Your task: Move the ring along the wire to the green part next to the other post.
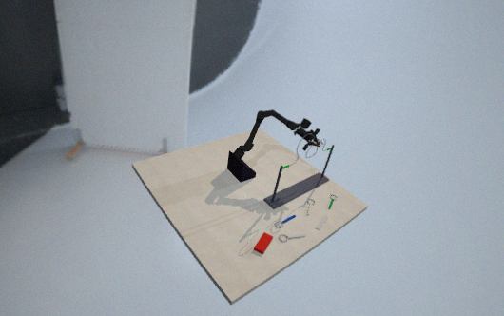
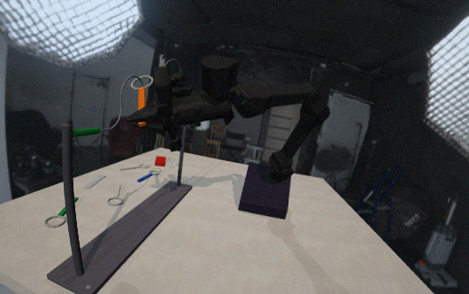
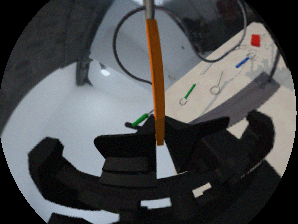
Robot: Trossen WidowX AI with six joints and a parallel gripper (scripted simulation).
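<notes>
Now: the orange-handled ring 6 cm to the right of my gripper tip, 6 cm above it and 1 cm ahead of it. The rest, counted from my gripper tip: grey bar (36 cm ahead, 32 cm below, 29 cm to the right); green-handled ring (31 cm below, 26 cm ahead, 4 cm to the right); blue-handled ring (51 cm to the right, 31 cm below, 20 cm ahead).
</notes>
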